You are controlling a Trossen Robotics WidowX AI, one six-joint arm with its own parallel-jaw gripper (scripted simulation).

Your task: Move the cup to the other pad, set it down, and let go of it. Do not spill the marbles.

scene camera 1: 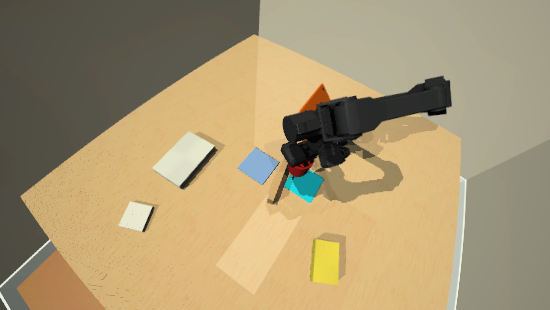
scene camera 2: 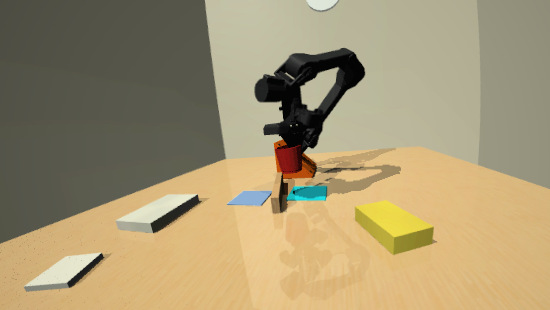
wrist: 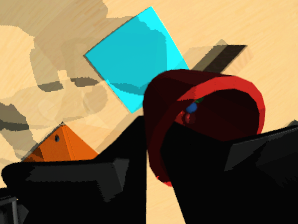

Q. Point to a cyan pad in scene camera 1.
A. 307,186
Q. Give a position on a yellow block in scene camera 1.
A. At 324,261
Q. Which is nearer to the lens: the yellow block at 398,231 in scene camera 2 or the white slab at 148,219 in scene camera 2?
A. The yellow block.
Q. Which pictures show the gripper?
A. Scene camera 1, scene camera 2 and the wrist view: all of them.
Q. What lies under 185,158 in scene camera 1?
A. A white slab.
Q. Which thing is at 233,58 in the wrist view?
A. A thin wooden wall.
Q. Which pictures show the yellow block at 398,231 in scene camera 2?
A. Scene camera 1 and scene camera 2 only.
